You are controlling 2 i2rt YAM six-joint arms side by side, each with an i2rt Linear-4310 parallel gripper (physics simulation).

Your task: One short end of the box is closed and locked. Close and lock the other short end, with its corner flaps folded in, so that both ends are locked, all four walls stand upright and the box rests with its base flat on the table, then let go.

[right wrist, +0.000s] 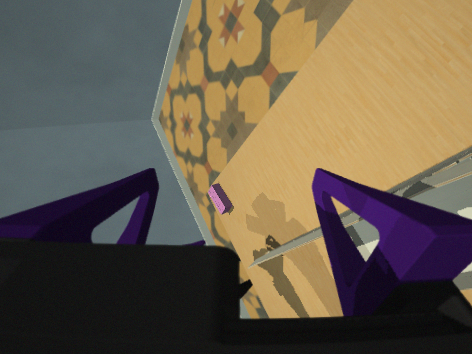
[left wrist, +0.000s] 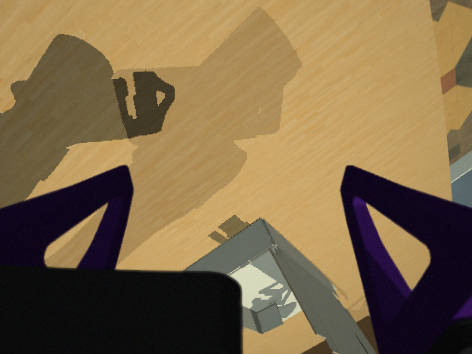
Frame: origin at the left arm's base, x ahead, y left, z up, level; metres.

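Seen in the pictures: left gripper, fingertip midpoint: (left wrist: 236, 177); right gripper, fingertip midpoint: (right wrist: 235, 177).
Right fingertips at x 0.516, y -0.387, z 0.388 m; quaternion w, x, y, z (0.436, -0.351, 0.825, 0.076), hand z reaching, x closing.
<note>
Offsets run from my right fingertips to a thing's top centre. "pt": to the spot under its first point. Level surfaces: height alone.
The grey box (left wrist: 225, 249) (right wrist: 445, 192) shows in part in both views. In the left wrist view one corner with two upright walls points up the picture at the bottom centre; a pale base patch and a small grey flap @(pt 0.085 m right, 0.215 m back, 0.359 m down) (left wrist: 268, 318) show inside. In the right wrist view a long wall runs from the right edge down to a thin pointed tip @(pt 0.203 m left, 0.105 m back, 0.138 m down) (right wrist: 260, 261). Whether either short end is locked cannot be told. My left gripper (left wrist: 236, 177) is open and empty, above the table beyond that corner. My right gripper (right wrist: 235, 177) is open and empty; one finger covers part of the box.
A small pink block @(0.625 m left, 0.065 m ahead, 0.353 m down) (right wrist: 219, 199) lies near the edge of the wooden table @(0.387 m down) (right wrist: 380, 85) (left wrist: 360, 100). Patterned floor (right wrist: 231, 75) and a blue-grey surface (right wrist: 75, 75) lie past the table edge. Arm shadows fall on the table.
</note>
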